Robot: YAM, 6 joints.
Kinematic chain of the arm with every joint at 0, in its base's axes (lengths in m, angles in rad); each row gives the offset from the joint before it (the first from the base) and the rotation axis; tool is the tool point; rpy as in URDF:
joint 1: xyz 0 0 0.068 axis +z
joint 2: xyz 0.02 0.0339 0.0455 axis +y
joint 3: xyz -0.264 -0.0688 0 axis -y
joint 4: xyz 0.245 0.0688 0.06 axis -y
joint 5: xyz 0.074 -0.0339 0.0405 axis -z
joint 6: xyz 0.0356 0 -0.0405 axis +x
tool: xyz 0 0 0 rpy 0 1.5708 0
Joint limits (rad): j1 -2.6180..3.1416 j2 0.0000..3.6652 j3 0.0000..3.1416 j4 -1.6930..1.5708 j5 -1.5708..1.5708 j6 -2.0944..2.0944
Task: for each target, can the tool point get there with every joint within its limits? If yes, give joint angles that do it. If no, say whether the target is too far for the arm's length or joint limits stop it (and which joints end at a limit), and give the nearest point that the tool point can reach.
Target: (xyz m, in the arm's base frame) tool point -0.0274 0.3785 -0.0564
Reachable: yes | joints 1.5761 2.6421 0.9901 1.1538 -0.7945 1.6385
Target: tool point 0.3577 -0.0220 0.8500
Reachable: no: too far | nearest point 0.2807 -0.0173 0.6822 | short by 0.185 m
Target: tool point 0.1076 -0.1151 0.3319
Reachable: yes | joints -0.6718 0.8726 0.9946 -0.9314 0.7066 1.5471
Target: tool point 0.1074 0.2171 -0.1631
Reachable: yes | joints 1.2072 3.0136 1.3603 -0.8373 0.7077 -1.2543
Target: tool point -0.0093 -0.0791 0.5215
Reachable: yes | joints 1.7759 0.5028 1.6662 -0.8338 -0.7884 -1.7277
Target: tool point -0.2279 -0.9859 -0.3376
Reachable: no: too far | nearest point -0.1328 -0.5745 -0.1456 | short by 0.464 m
